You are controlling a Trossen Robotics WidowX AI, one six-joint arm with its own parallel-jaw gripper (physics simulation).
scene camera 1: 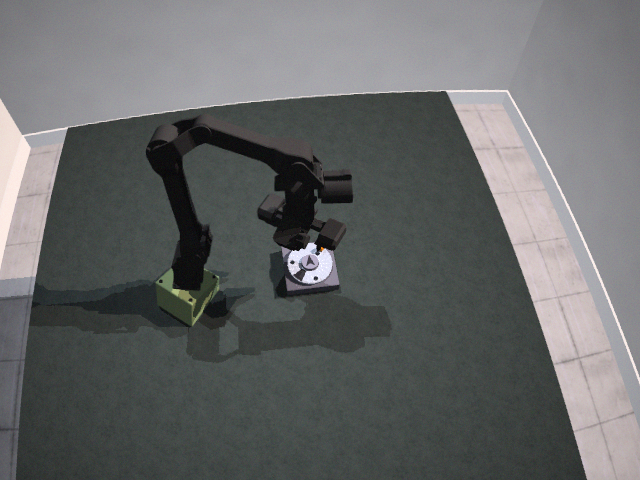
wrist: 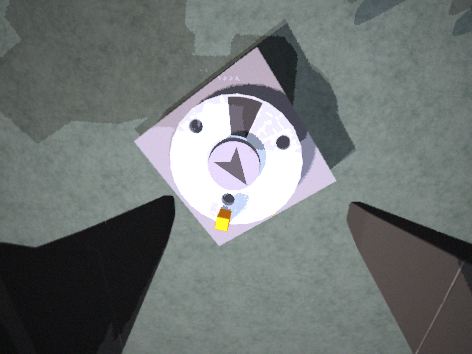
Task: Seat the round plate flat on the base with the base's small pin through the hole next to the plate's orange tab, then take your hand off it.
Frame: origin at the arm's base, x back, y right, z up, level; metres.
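Seen in the pictures: gripper, between the fingertips: [wrist: 261, 208]; arm's base, origin of its link: [scene camera 1: 187, 279].
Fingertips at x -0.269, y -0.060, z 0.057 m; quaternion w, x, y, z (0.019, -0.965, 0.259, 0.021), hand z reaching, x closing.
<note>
Pixels of each thing's middle, then the offset from my fingertips to it. "spot": a spot on its surface instead. Level surfaces: height alone.
- white round plate, middle of its body: [wrist: 233, 165] [scene camera 1: 310, 262] dx -0.019, dy +0.005, dz -0.079 m
- square lilac-grey base, middle of its body: [wrist: 235, 159] [scene camera 1: 309, 265] dx -0.018, dy +0.005, dz -0.097 m
- orange tab, middle of its body: [wrist: 223, 219] [scene camera 1: 321, 247] dx -0.047, dy -0.031, dz -0.073 m
- hole, a spot on its surface: [wrist: 228, 199] spot: dx -0.041, dy -0.024, dz -0.094 m
- dark green floor mat, height of its surface: dz -0.118 m
The white round plate [scene camera 1: 325, 269] [wrist: 187, 165] lies over the square lilac-grey base [scene camera 1: 312, 290] [wrist: 254, 65], around its raised centre with a dark arrow. The orange tab [scene camera 1: 322, 249] [wrist: 223, 220] is at the plate's lower edge in the wrist view. The hole [wrist: 228, 199] next to it looks dark; I cannot tell whether the small pin is in it. A shadow borders the plate on the base, and I cannot tell whether the plate is fully flat. My gripper [scene camera 1: 303, 242] [wrist: 261, 208] is open and empty above the tab side, its fingers apart from the plate.
The arm's yellow-green mount [scene camera 1: 174, 303] stands left of the base on the dark green floor mat [scene camera 1: 403, 403]. The arm arches over from it, and its shadows fall across the mat. Pale tiles [scene camera 1: 584, 335] and walls border the mat.
</note>
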